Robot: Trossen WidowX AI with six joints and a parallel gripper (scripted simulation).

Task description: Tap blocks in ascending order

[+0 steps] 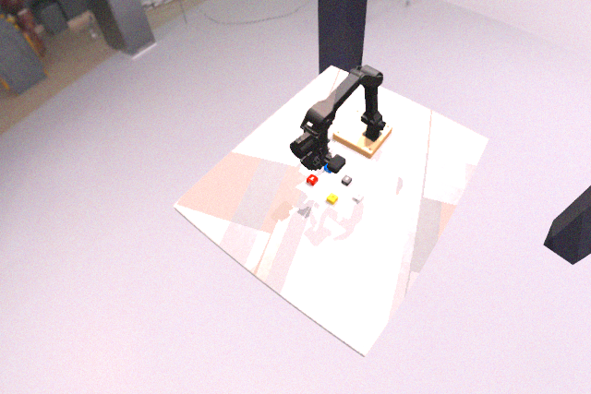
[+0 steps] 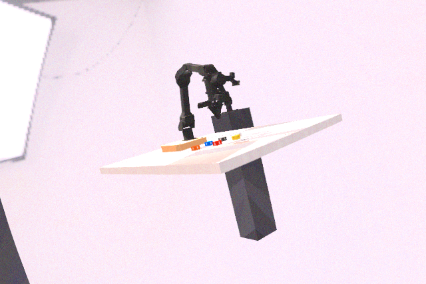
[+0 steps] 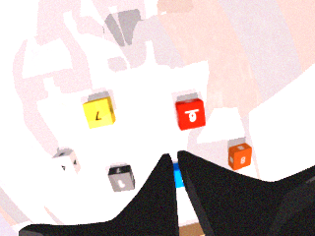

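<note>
Right now the yellow block is 11 cm below my gripper tip, 7 cm to the left of it and 1 cm ahead of it. Round my gripper tip: dark grey block: 11 cm below, 9 cm behind, 6 cm to the left; then red block: 11 cm below, 4 cm to the right, 1 cm behind; then blue block: 11 cm below, 10 cm behind, 3 cm to the right.
</note>
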